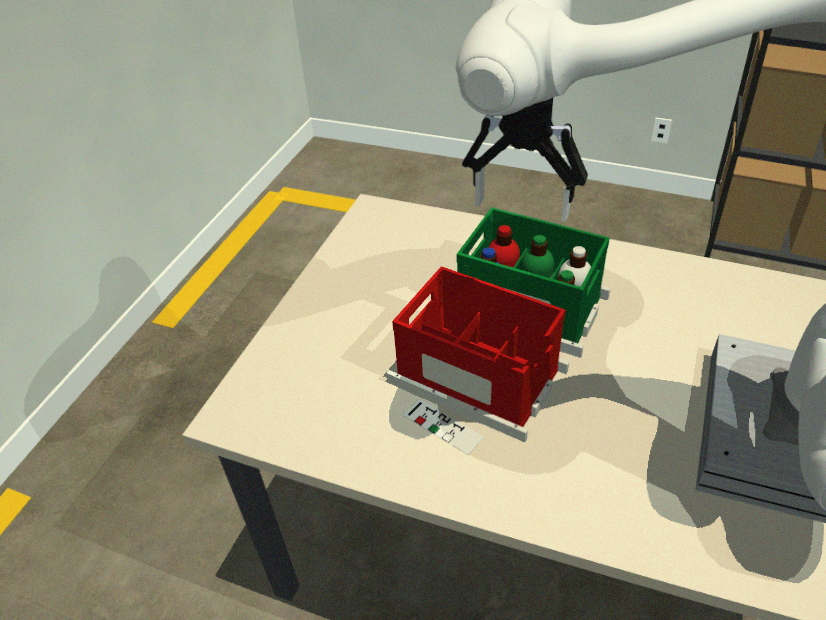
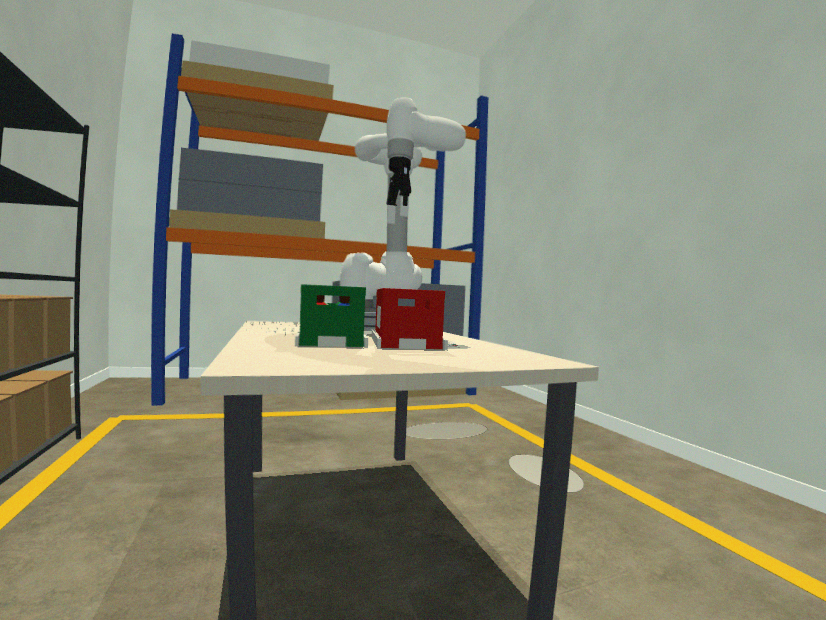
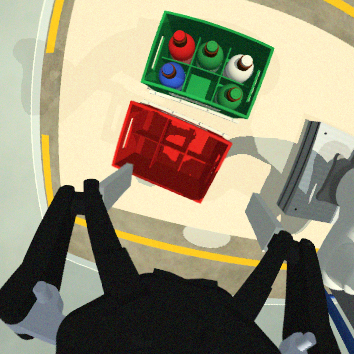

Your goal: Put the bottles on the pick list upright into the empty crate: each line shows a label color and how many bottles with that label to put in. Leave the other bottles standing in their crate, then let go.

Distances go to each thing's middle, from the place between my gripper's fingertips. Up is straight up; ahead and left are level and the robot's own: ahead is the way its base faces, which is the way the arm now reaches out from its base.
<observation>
Right now the red bottle point(image 1: 508, 253) is 330 mm below my hand, 260 mm to the right of it and 120 mm ahead of it. From my hand the other things lie so: pick list point(image 1: 463, 438) 410 mm below, 180 mm to the left, 70 mm ahead.
</observation>
